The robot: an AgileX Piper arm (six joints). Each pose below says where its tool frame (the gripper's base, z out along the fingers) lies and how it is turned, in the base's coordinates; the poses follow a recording.
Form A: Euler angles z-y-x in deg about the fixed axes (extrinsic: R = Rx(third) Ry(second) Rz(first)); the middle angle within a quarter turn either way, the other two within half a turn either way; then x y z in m.
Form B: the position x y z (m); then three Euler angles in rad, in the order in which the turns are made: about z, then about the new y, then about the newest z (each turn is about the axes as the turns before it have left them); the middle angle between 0 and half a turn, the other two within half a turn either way. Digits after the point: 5 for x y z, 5 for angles.
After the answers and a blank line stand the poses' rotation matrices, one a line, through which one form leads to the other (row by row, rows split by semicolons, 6 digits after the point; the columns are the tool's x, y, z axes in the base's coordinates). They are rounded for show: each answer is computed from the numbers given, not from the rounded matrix.
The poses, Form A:
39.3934 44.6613 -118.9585 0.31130 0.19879 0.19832
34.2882 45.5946 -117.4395 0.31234 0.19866 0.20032
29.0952 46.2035 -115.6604 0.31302 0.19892 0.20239
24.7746 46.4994 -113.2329 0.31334 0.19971 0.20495
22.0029 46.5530 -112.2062 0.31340 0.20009 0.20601
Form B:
0.31130 0.19879 0.19832 0.72468 1.92238 -1.25421
0.31234 0.19866 0.20032 0.71557 1.89911 -1.32756
0.31302 0.19892 0.20239 0.71273 1.87518 -1.39678
0.31334 0.19971 0.20495 0.71715 1.84579 -1.44027
0.31340 0.20009 0.20601 0.71994 1.83372 -1.47490

0.549678 -0.451404 0.702914; -0.782577 0.016149 0.622344; -0.292280 -0.892173 -0.344382
0.578128 -0.394197 0.714407; -0.783449 -0.023542 0.621010; -0.227982 -0.918724 -0.322444
0.604765 -0.336542 0.721803; -0.779086 -0.062023 0.623842; -0.165181 -0.939624 -0.299704
0.625008 -0.288458 0.725367; -0.770502 -0.078848 0.632542; -0.125268 -0.954241 -0.271538
0.637596 -0.257643 0.726011; -0.764802 -0.098586 0.636678; -0.092461 -0.961198 -0.259904

